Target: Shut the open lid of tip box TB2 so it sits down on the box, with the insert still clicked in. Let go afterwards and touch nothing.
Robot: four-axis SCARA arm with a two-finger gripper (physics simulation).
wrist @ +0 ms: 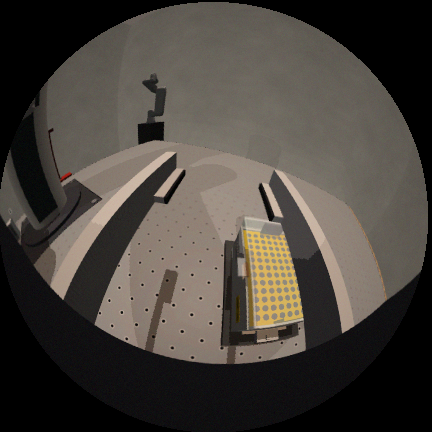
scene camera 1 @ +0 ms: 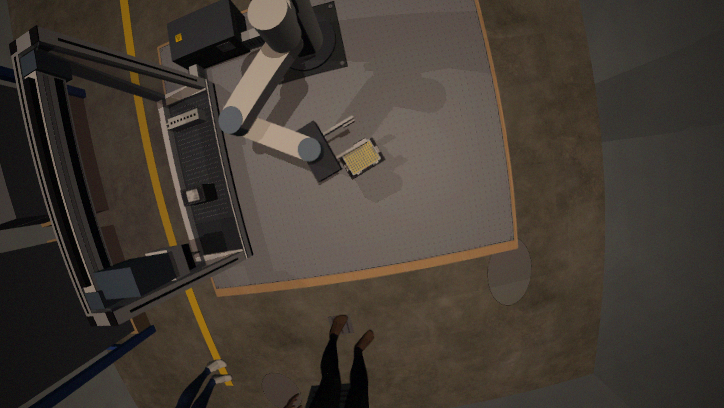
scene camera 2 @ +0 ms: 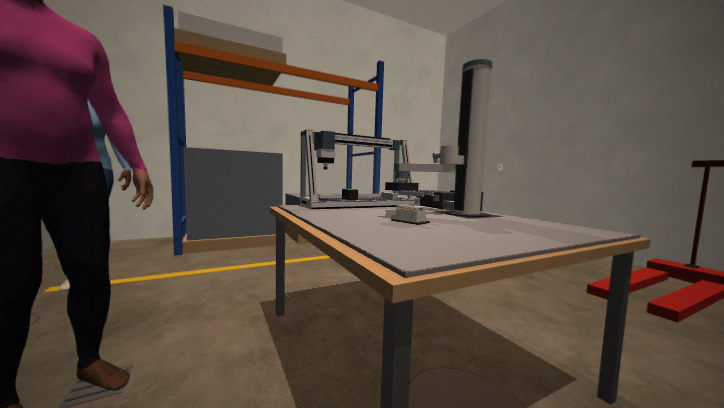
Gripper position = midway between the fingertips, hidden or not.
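Observation:
A clear lid (scene camera 1: 366, 155) is part of the scene, and the wrist view shows the lid (wrist: 272, 296) too. The gripper (scene camera 1: 360, 128) is visible as well, with the wrist view giving another sight of the gripper (wrist: 223, 168).

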